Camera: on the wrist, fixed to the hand. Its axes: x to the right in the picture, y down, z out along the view.
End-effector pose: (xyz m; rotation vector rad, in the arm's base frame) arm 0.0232 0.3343 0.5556 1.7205 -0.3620 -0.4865
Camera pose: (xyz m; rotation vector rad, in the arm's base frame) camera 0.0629 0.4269 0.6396 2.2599 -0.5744 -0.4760
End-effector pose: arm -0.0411 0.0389 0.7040 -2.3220 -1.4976 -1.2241
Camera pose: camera -0.0558 -0.0642 0.7838 -1.9792 -1.6158 -0.6126
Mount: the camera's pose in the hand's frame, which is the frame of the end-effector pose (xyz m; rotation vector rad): -0.0217 0.0646 -0.1121 0.5686 -0.0636 -0.0131
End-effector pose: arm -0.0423 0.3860 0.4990 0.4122 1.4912 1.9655
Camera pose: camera -0.1109 0.2779 0.5277 0.6917 1.9920 1.4740
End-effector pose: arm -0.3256 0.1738 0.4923 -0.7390 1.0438 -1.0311
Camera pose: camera -0.4131 0.2150 0.4036 -0.3102 0.6404 -1.2320
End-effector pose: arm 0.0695 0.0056 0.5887 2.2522 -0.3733 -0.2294
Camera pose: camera 0.0688 0.0525 0.7112 2.8107 -0.5060 -0.2215
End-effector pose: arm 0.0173 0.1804 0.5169 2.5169 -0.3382 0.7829
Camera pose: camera -0.0760 0.1845 0.6090 -2.9570 0.1230 -0.8591
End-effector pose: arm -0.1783 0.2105 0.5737 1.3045 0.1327 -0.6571
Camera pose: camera -0.1326 0.3290 0.6064 1.8252 -0.1078 -0.7781
